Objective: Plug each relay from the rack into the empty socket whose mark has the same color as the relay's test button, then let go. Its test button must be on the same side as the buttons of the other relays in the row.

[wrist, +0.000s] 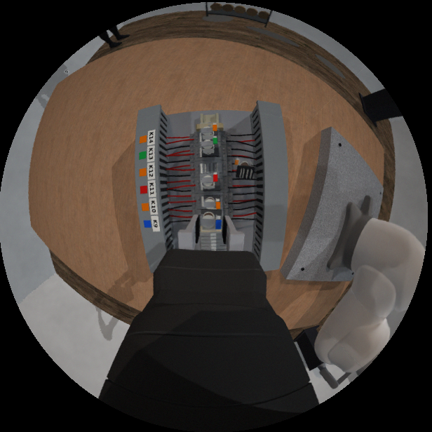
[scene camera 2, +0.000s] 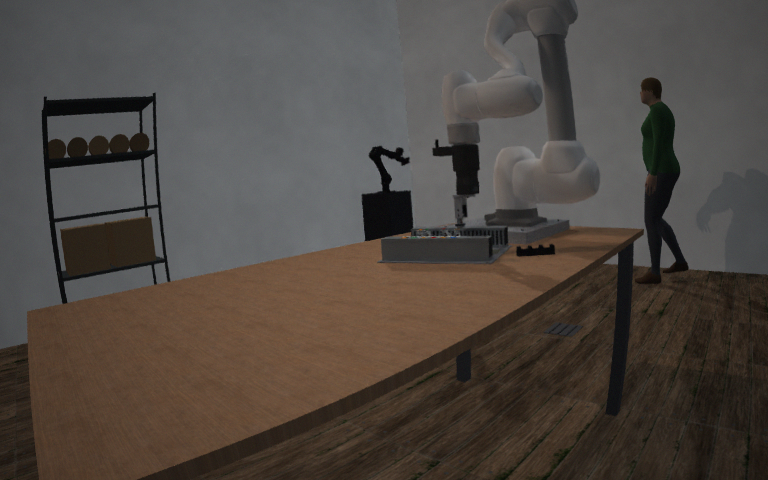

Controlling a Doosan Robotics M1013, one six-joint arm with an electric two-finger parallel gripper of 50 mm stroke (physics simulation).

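Frame: origin at the arm's base, x ahead, y left, z up, level; centimetres.
Seen in the pictures: gripper, fingertip midpoint: (scene camera 2: 461,217); arm's base, link origin: (scene camera 2: 517,223).
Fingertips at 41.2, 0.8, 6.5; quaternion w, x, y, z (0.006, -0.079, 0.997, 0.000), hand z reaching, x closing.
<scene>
Offsets run from my fingertips to a thing's middle, as dx, dy, dz.
My gripper (scene camera 2: 459,224) (wrist: 210,223) is shut on the relay with the blue test button (wrist: 209,220), at the K9 place level with the blue mark (wrist: 147,224). Its button is on the right in the wrist view, like those of the orange-button relay (wrist: 209,202), red-button relay (wrist: 207,181) and green-button relay (wrist: 207,146). Whether it is fully seated cannot be told; the fingers and row hide its base. The K12 socket (wrist: 209,168), level with an orange mark (wrist: 143,172), holds no relay. The black rack @(-4.7, +20.6, -9.1) (scene camera 2: 535,250) stands on the table in the scene view.
Grey slotted ducts @(+10.7, -2.0, -6.9) (wrist: 272,200) (scene camera 2: 436,248) flank the row, with red and black wires between. A black ribbed part (wrist: 245,172) with an orange spot lies among the right-hand wires. Pale terminal blocks (wrist: 213,242) adjoin the K9 place. The robot's base plate (wrist: 320,215) is on the right.
</scene>
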